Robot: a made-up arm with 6 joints.
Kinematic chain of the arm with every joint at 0, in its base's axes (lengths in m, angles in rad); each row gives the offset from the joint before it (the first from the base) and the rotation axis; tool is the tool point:
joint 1: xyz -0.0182 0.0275 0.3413 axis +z
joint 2: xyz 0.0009 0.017 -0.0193 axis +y
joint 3: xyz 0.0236 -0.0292 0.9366 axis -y
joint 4: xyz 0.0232 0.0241 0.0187 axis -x
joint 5: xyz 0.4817 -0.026 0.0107 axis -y
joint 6: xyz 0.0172 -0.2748 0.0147 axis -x
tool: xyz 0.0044 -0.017 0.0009
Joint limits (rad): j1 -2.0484..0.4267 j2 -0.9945..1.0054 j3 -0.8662..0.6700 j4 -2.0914..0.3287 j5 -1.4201..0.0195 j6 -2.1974..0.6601
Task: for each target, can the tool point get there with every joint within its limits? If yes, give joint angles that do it. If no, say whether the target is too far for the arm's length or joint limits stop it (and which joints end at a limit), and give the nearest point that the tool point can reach.
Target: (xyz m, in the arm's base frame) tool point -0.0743 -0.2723 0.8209
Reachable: yes | joints -1.6510 -0.1486 -0.4358 -1.4188 -1.0675 -0.4308
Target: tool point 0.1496 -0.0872 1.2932
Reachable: yes | joints -0.5095 -0.4478 0.2427 -1.4888 -0.1514 -1.4755
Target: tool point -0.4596 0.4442 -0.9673
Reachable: no: joint limits stop it (at a limit: joint 1, joint 2, joint 6) | nearest point -0.4098 -0.3571 0.2882 | short by 1.490 m
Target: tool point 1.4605 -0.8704 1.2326
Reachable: no: too far | nearest point 1.0816 -0.6403 0.9991 | short by 0.501 m
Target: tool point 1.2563 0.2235 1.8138
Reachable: no: too far | nearest point 0.9271 0.1546 1.4191 | short by 0.519 m
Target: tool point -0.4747 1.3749 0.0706
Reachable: no: joint limits stop it (at a limit: joint 2, joint 3, joint 5) | nearest point -0.1273 0.3495 0.7486 | short by 1.277 m
